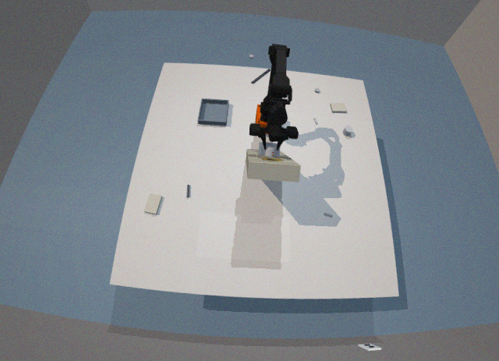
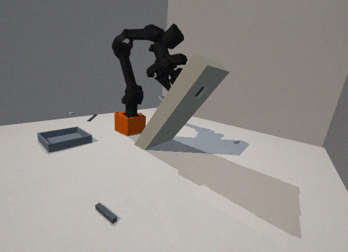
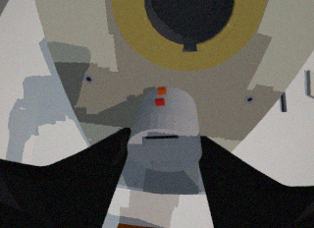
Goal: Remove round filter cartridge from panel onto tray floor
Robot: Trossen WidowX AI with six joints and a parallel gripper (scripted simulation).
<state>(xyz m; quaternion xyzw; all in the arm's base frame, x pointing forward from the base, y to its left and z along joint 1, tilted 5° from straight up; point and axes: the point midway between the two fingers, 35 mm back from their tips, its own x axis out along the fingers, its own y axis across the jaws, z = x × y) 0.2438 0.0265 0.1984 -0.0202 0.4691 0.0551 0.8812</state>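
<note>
My gripper tip is now 320 mm to the left of the tray, 310 mm past it and 230 mm above it. Also, from my gripper tip: round filter cartridge right at my gripper tip.
</note>
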